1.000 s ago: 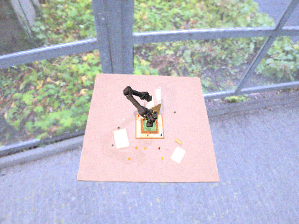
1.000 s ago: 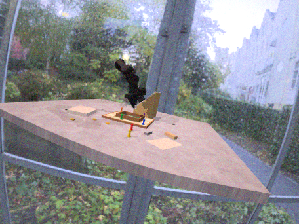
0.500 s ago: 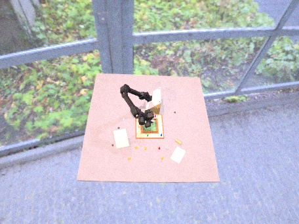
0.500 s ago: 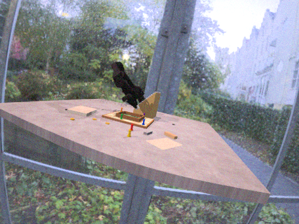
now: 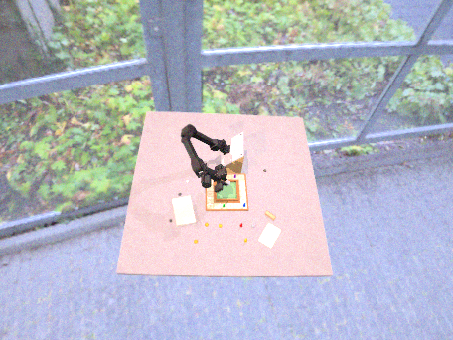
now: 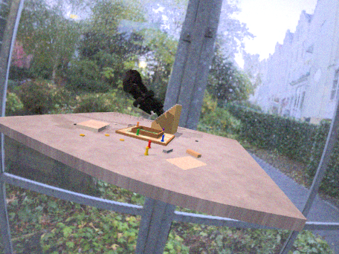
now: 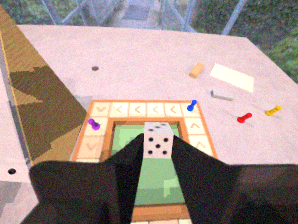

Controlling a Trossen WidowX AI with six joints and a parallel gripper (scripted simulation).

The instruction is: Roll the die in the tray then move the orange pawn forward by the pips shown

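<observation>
Now: the white die right at my gripper tip. The rest, counted from my gripper tip: blue pawn 12 cm to the left, 10 cm below, 9 cm ahead; then green pawn 11 cm ahead, 10 cm below, 1 cm to the right; then purple pawn 12 cm behind, 10 cm below, 5 cm to the left.
</observation>
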